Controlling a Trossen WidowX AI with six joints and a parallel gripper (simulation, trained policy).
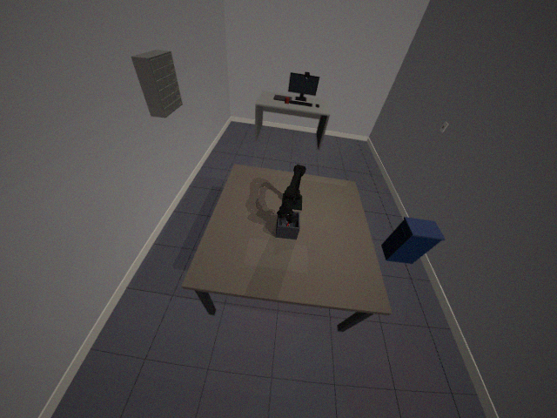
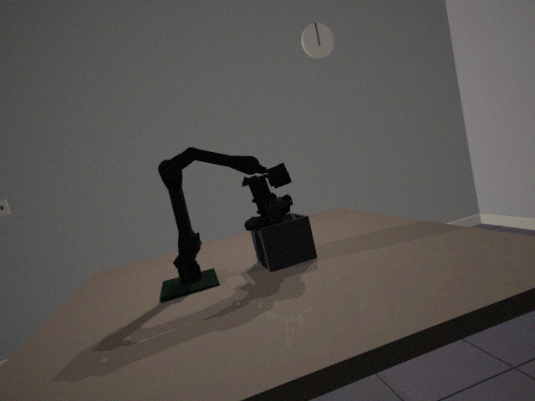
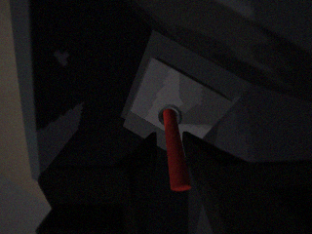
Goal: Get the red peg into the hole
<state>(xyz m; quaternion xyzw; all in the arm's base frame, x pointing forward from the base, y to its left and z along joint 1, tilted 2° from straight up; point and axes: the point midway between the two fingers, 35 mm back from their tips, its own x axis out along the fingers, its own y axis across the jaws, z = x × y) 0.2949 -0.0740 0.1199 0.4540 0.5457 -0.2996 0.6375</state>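
Now: the red peg right at my gripper tip. The rest, counted from my gripper tip: light plate 10 mm ahead, 10 mm to the right, 40 mm below.
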